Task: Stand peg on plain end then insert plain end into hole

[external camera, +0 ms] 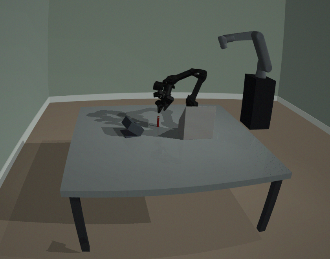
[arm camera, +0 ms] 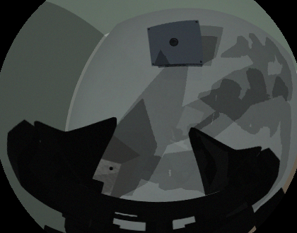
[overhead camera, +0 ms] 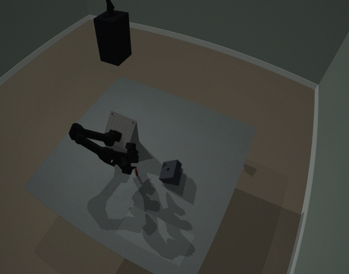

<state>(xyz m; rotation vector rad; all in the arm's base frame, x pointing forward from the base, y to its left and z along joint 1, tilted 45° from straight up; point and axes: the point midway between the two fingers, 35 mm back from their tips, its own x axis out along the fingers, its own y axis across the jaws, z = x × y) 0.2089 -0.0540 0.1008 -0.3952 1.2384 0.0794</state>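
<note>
My gripper tip is now 7 cm above the red peg, 4 cm to the left of it and 1 cm short of it. The rest, counted from my gripper tip: sloped panel 20 cm ahead, 8 cm below, 6 cm to the left.
</note>
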